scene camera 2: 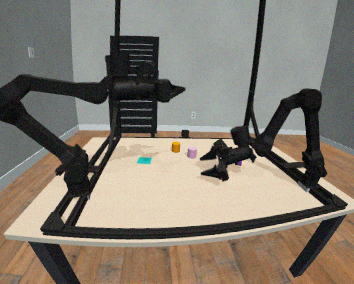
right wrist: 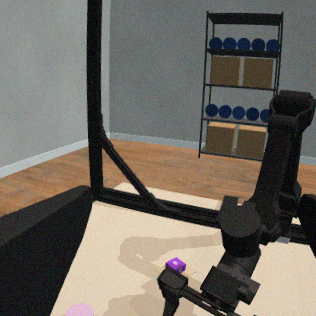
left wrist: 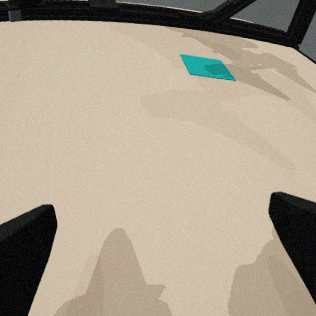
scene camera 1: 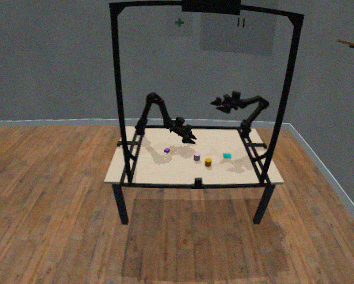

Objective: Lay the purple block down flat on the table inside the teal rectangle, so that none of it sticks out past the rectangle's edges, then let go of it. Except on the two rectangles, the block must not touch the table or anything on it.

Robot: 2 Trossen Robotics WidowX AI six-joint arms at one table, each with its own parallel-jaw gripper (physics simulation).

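Frame: origin at the left arm's base, x ahead, y right, z down, level; metres.
Where they show: left gripper, fingertip midpoint: (scene camera 2: 200,166) (left wrist: 164,210) (scene camera 1: 195,141); right gripper, fingertip midpoint: (scene camera 2: 178,88) (right wrist: 198,201) (scene camera 1: 213,105); left arm's base, link origin: (scene camera 2: 308,183) (scene camera 1: 140,133); right arm's base, link origin: (scene camera 2: 79,190) (left wrist: 24,4) (scene camera 1: 244,136).
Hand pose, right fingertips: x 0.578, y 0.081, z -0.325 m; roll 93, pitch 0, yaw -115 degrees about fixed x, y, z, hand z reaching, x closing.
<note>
Each offset is from my right fingertips to the centre of the thing. "spot": to the spot under its first point.
The small purple block {dx -0.322, dy +0.128, dz +0.334 m} (scene camera 1: 167,150) (scene camera 2: 240,162) (right wrist: 175,265) sits on a pale yellow rectangle at the left of scene camera 1; the left gripper partly hides it in scene camera 2. The flat teal rectangle {spot: dx +0.138, dy +0.142, dz +0.343 m} (scene camera 1: 227,156) (scene camera 2: 144,160) (left wrist: 197,65) lies right of the cylinders in scene camera 1, with a shadow across part of it. My left gripper (scene camera 1: 193,139) (scene camera 2: 201,166) (left wrist: 164,210) is open and empty, above the table between block and teal rectangle, nearer the arms' side. My right gripper (scene camera 1: 214,106) (scene camera 2: 185,89) (right wrist: 198,201) is open and empty, high above the table.
A pink cylinder {dx -0.095, dy +0.198, dz +0.321 m} (scene camera 1: 197,157) (scene camera 2: 192,152) (right wrist: 80,310) and an orange cylinder {dx -0.014, dy +0.260, dz +0.321 m} (scene camera 1: 208,162) (scene camera 2: 176,147) stand close together between the block and the teal rectangle. A black frame with tall posts (scene camera 1: 120,95) surrounds the table.
</note>
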